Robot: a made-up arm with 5 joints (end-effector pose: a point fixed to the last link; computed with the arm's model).
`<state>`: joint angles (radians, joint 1 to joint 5).
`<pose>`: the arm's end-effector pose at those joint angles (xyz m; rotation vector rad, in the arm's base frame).
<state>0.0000 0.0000 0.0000 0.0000 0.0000</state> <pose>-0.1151 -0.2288 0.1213 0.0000 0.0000 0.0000</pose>
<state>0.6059 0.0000 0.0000 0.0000 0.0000</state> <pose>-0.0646 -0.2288 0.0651 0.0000 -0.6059 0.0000</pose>
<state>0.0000 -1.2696 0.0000 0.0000 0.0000</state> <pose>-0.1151 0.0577 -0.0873 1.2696 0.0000 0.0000</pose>
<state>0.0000 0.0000 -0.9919 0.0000 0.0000</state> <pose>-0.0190 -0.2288 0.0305 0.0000 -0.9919 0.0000</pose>
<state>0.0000 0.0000 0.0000 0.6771 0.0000</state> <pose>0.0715 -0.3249 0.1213 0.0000 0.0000 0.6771</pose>
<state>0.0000 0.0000 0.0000 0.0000 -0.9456</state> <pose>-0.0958 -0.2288 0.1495 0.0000 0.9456 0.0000</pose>
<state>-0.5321 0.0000 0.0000 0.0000 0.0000</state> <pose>-0.1259 -0.2288 0.1870 0.0000 0.5321 0.0000</pose>
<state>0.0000 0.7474 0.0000 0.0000 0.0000</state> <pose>-0.1151 -0.2142 0.3390 -0.7474 0.0000 0.0000</pose>
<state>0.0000 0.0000 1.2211 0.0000 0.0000</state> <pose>-0.0692 -0.2288 0.2737 0.0000 1.2211 0.0000</pose>
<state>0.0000 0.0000 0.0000 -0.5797 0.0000</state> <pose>-0.1964 -0.0675 0.1213 0.0000 0.0000 -0.5797</pose>
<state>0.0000 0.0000 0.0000 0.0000 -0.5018</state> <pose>-0.1082 -0.2288 0.1386 0.0000 0.5018 0.0000</pose>
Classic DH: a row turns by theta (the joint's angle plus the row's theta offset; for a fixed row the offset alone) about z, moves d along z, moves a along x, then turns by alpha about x. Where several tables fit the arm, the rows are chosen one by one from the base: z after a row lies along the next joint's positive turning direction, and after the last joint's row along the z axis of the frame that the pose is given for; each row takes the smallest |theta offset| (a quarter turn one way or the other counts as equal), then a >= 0, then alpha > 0; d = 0 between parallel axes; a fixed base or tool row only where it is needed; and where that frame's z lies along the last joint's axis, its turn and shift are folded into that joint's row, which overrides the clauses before.
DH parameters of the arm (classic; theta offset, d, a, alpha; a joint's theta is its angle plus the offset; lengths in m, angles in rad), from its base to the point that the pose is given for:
base (fixed): 0 0.174 0 1.5708
joint 1: 1.5708 -0.0561 0.0375 -1.5708
joint 2: 0 -0.0168 -0.0468 -1.5708
joint 3: 1.5708 -0.068 0.0978 1.5708
joint 4: 0 -0.0482 -0.1925 1.5708
joint 5: 0 0.2169 -0.0372 -1.5708
tool (fixed): 0 0.0048 0 0

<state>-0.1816 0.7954 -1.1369 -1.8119 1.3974</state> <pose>0.0306 0.0829 -0.0252 -0.5837 -2.3111 -1.3214</pose>
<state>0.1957 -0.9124 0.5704 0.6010 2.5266</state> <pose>0.1106 -0.0299 -0.1364 1.4280 -1.9998 -0.7855</pose>
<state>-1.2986 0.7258 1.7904 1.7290 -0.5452</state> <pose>-0.0983 -0.3853 0.2327 -1.3739 -2.4591 -0.2729</pose>
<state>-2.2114 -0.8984 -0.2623 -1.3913 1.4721</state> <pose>0.0675 0.2442 0.2578 -1.6702 0.9693 -0.5384</pose>
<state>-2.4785 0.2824 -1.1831 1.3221 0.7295</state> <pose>0.0371 -0.2235 -0.1606 1.3112 0.5132 0.9309</pose>
